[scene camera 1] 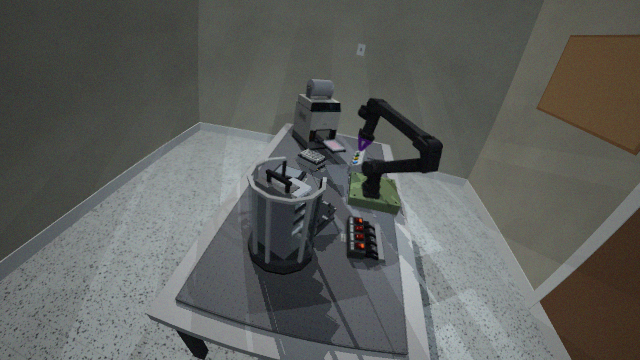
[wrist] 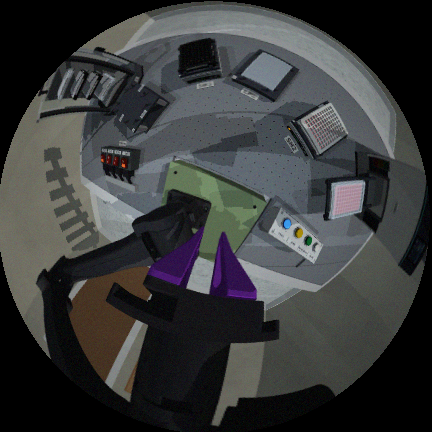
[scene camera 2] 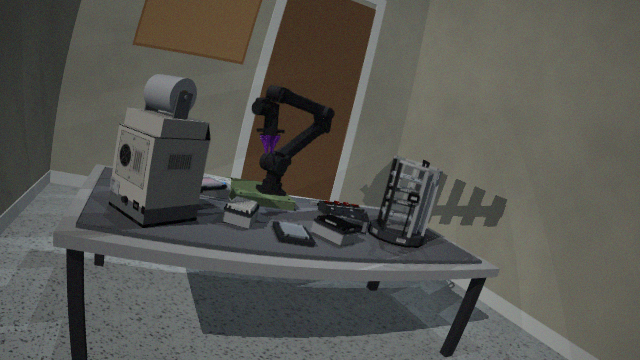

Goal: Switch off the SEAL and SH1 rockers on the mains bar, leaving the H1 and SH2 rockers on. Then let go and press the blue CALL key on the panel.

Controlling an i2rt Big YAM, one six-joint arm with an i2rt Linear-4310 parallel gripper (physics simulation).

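Frame: origin at the arm's base, x right, y back, z down, level; metres.
Where they show: gripper, between the fingertips: [scene camera 1: 360,150] [wrist: 211,232] [scene camera 2: 268,153]; arm's base, origin of its link: [scene camera 1: 370,191] [wrist: 187,208] [scene camera 2: 270,191].
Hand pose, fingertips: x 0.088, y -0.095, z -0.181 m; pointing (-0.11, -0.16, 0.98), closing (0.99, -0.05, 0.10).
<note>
Each offset is from my fingertips to the top centre of the thing.
The black mains bar @(dz +0.168, dx -0.417, dy +0.046 m) [scene camera 1: 361,238] [scene camera 2: 342,206] [wrist: 119,158] lies on the table's right side, and all its rockers glow red. The grey key panel @(dz +0.137, dx +0.234, dy +0.057 m) [scene camera 1: 356,157] [wrist: 296,235] sits behind the arm's green base [scene camera 1: 380,196] [wrist: 225,201]. Its blue CALL key @(dz +0.149, dx +0.165, dy +0.022 m) [wrist: 287,224] is the leftmost key in the wrist view. My gripper [scene camera 1: 363,148] [scene camera 2: 269,151] [wrist: 211,232] hangs well above the table edge beside the panel, far from the mains bar. Its purple fingers point down, nearly together, with nothing between them.
A grey machine with a paper roll @(dz -0.235, dx +0.495, dy -0.265 m) [scene camera 1: 316,116] [scene camera 2: 156,174] stands at the back. A tall plate carousel @(dz -0.129, dx -0.526, dy -0.292 m) [scene camera 1: 255,178] [scene camera 2: 431,196] stands left of the mains bar. A pink plate @(dz +0.115, dx +0.276, dy -0.121 m) [wrist: 346,198], a tip box @(dz +0.152, dx +0.155, dy -0.240 m) [wrist: 322,127], a black box @(dz +0.152, dx -0.181, dy -0.338 m) [wrist: 199,59] and a lidded plate @(dz +0.195, dx -0.006, dy -0.349 m) [wrist: 266,72] lie about.
</note>
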